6 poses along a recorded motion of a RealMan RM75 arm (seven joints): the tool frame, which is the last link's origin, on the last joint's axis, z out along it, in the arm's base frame.
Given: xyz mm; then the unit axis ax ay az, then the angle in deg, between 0 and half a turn.
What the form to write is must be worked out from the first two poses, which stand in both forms.
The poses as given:
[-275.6, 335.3, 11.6, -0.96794, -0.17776, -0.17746, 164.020]
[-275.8, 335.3, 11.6, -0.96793, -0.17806, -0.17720, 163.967]
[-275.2, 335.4, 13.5, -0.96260, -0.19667, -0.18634, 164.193]
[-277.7, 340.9, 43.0, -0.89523, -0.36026, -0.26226, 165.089]
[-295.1, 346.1, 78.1, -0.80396, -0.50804, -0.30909, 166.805]
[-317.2, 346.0, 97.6, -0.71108, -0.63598, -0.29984, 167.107]
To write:
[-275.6, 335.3, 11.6, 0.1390, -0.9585, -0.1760, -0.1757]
[-275.8, 335.3, 11.6, 0.1395, -0.9585, -0.1763, -0.1755]
[-275.2, 335.4, 13.5, 0.1375, -0.9535, -0.1948, -0.1846]
[-277.7, 340.9, 43.0, 0.1298, -0.8877, -0.3572, -0.2600]
[-295.1, 346.1, 78.1, 0.1149, -0.7986, -0.5047, -0.3070]
[-317.2, 346.0, 97.6, 0.1123, -0.7066, -0.6320, -0.2979]

